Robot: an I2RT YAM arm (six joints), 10 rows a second.
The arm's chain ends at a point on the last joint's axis. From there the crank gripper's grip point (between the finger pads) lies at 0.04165 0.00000 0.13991 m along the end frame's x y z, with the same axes.
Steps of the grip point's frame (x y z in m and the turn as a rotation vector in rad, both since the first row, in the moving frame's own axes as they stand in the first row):
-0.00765 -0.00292 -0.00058 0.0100 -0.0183 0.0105
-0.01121 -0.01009 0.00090 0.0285 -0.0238 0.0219
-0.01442 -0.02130 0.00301 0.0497 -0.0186 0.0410
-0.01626 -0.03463 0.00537 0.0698 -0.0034 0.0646
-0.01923 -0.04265 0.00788 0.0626 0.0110 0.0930
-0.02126 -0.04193 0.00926 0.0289 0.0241 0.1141
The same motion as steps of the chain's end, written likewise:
-0.00509 -0.00194 -0.00131 0.0100 -0.0183 0.0105
-0.00790 -0.00697 -0.00001 0.0285 -0.0238 0.0219
-0.01192 -0.01599 0.00239 0.0497 -0.0186 0.0410
-0.01601 -0.02755 0.00548 0.0698 -0.0034 0.0646
-0.02099 -0.03786 0.00850 0.0626 0.0110 0.0930
-0.02457 -0.04284 0.01029 0.0289 0.0241 0.1141

